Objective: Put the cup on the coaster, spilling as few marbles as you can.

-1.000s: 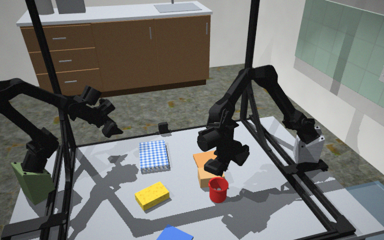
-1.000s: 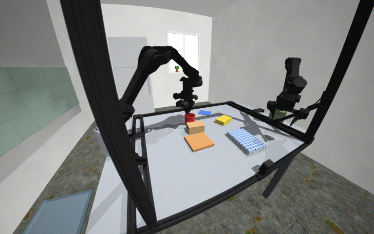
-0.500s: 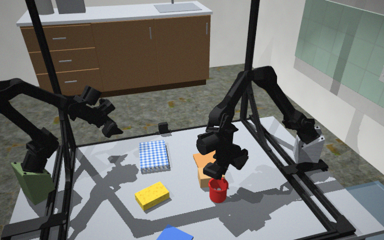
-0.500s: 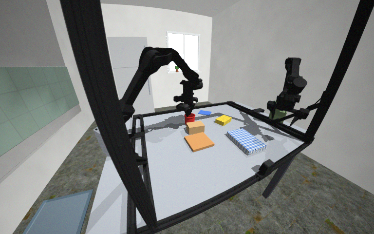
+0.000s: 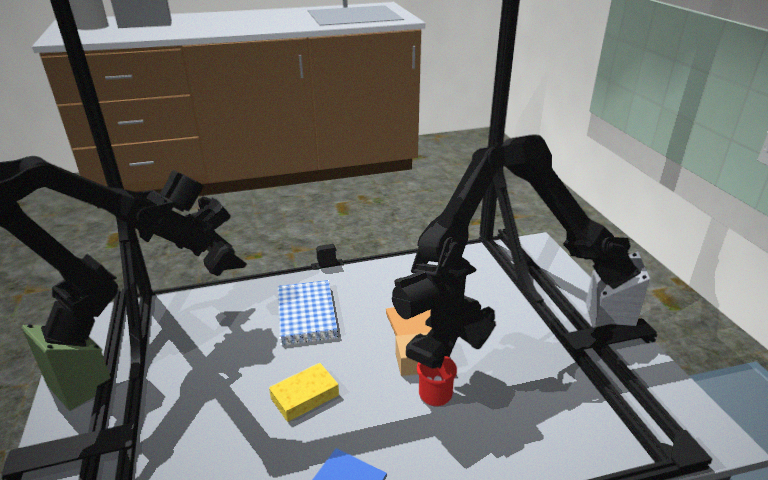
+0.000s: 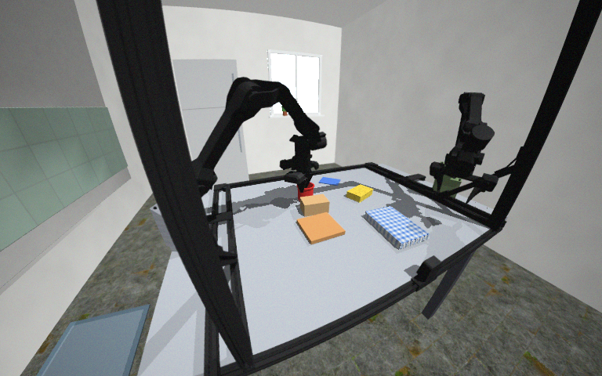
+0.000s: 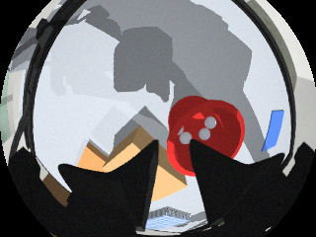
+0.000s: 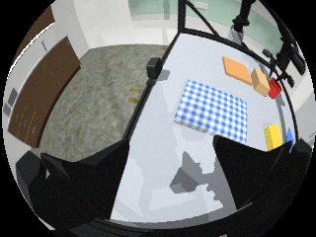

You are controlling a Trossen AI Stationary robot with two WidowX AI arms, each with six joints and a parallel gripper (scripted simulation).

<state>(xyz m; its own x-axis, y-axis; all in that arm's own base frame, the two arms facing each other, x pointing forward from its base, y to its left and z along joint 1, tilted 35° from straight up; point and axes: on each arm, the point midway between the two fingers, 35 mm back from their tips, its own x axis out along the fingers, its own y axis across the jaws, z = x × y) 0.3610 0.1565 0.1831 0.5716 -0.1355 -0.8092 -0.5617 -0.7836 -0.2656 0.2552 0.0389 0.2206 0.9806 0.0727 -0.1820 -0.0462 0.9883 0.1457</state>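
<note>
Right now the red cup is 2 cm ahead of my left hand, 2 cm to the right of it and 6 cm below it. The rest, counted from my left hand: blue flat piece (18 cm ahead, 20 cm to the right, 9 cm below); then tan block (6 cm behind, 2 cm to the right, 7 cm below); then flat orange square (18 cm behind, 8 cm below).
</note>
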